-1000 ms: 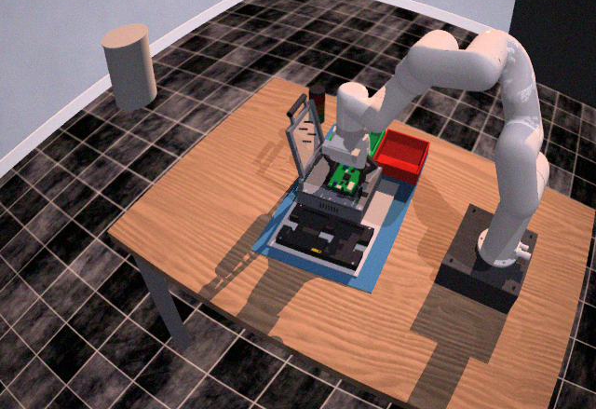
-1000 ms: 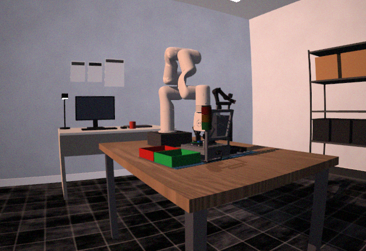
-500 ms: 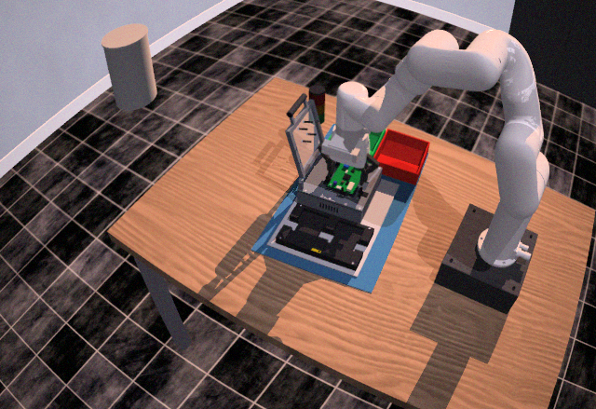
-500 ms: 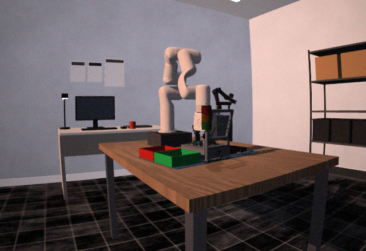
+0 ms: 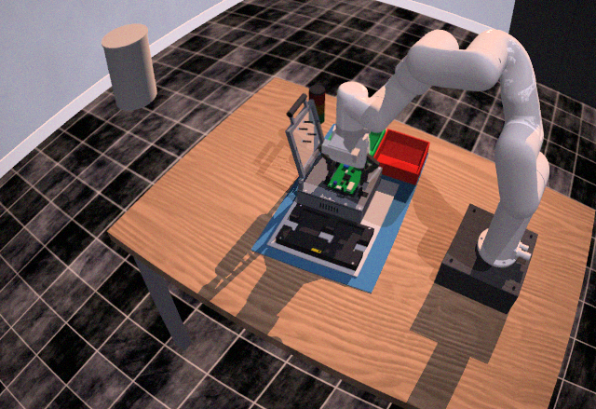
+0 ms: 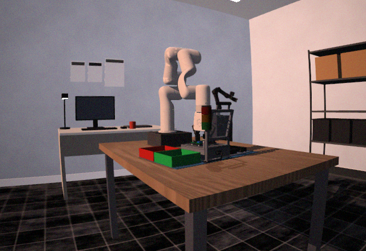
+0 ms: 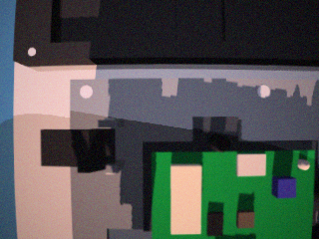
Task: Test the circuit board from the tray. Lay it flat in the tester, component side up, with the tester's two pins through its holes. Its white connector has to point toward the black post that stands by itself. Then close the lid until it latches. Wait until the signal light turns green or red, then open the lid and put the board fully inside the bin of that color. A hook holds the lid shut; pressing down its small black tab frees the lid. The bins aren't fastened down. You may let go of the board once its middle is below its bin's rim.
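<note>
Now: the green circuit board right at my hand. Also, from my hand: black block: 70 mm behind, 50 mm to the left, 10 mm above; then green bin: 60 mm ahead, 200 mm to the right, 60 mm below; then clear lid: 120 mm ahead, 10 mm to the left, 100 mm above.
</note>
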